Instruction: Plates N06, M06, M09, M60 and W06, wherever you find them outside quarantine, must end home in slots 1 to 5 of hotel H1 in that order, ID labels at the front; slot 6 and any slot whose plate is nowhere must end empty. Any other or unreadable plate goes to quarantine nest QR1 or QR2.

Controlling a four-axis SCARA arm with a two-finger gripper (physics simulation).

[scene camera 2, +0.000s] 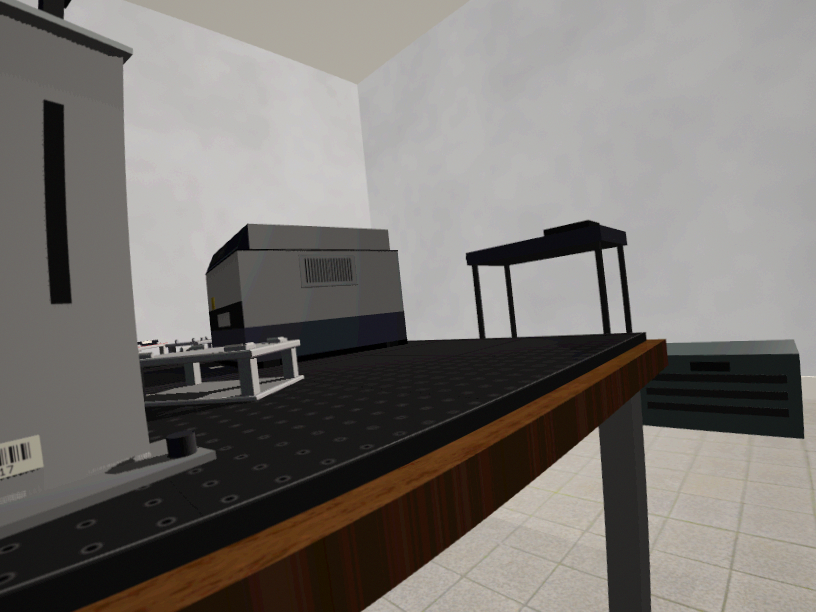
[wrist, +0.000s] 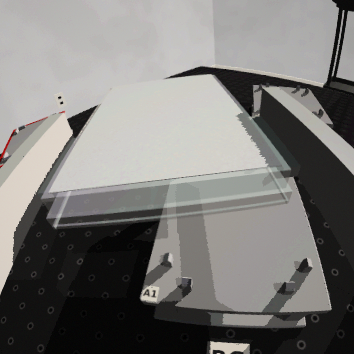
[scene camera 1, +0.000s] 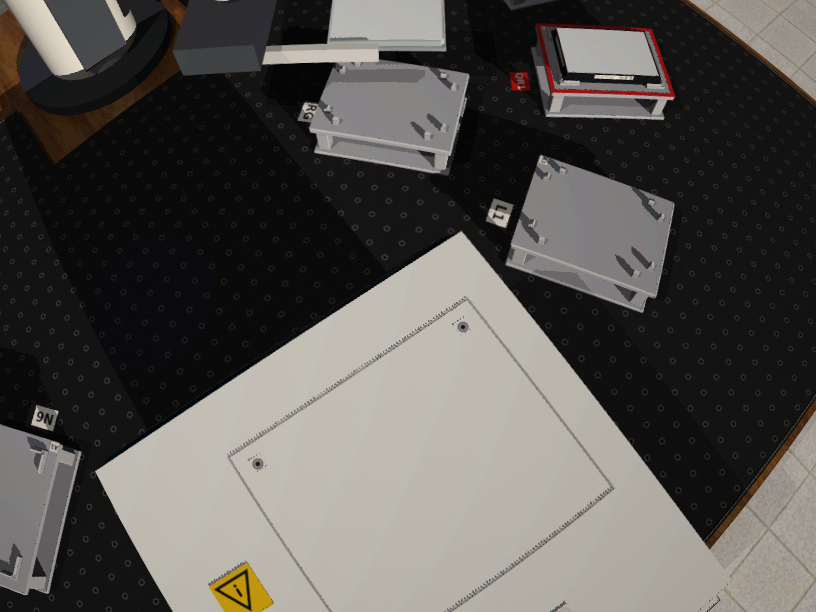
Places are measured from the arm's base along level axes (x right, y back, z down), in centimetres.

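Pixels of known places: gripper, fingertip midpoint: (wrist: 162, 114) (scene camera 1: 381, 16); arm's base, origin of the base link: (scene camera 1: 95, 51).
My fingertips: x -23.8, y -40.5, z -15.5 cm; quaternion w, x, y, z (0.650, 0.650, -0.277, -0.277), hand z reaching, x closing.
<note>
Ahead of a thing's pixels: the offset from my fingertips to its top centre. "*": to the spot under its first point.
My gripper (wrist: 162, 114) is shut on a clear plate with a white top {dx -0.5, dy -0.4, dz -0.2 cm} (wrist: 150, 130) (scene camera 1: 386, 19). One light finger shows at the plate's near side in scene camera 1. The plate is level, raised above nest RG {dx +2.5, dy -4.0, dz +8.2 cm} (scene camera 1: 388, 105) (wrist: 255, 235) and partly overlapping it in the wrist view. No ID label is readable on the plate. Nest RG bears no plate, and its corner pins and A1 mark show. A black-bodied plate with a white top {dx -22.8, dy -16.3, dz +7.8 cm} (scene camera 1: 609, 52) sits in the red-rimmed nest QR1 {* dx -15.0, dy -13.5, dz +9.2 cm} (scene camera 1: 550, 72); its label is too small to read. Hotel H1 cannot be identified.
Nest L1 {dx -3.0, dy -30.9, dz +8.2 cm} (scene camera 1: 593, 227) stands right of RG without a plate. Another nest {* dx +61.4, dy -12.2, dz +9.2 cm} (scene camera 1: 19, 487) shows at the left edge. A large white device {dx +33.6, dy -41.7, dz -11.0 cm} (scene camera 1: 421, 428) fills the lower part. A tall grey tower {* dx +87.2, dy +1.6, dz +2.9 cm} (scene camera 2: 85, 263) stands at the table edge; a boxy instrument {* dx +48.1, dy -37.3, dz +2.6 cm} (scene camera 2: 319, 296) stands beyond.
</note>
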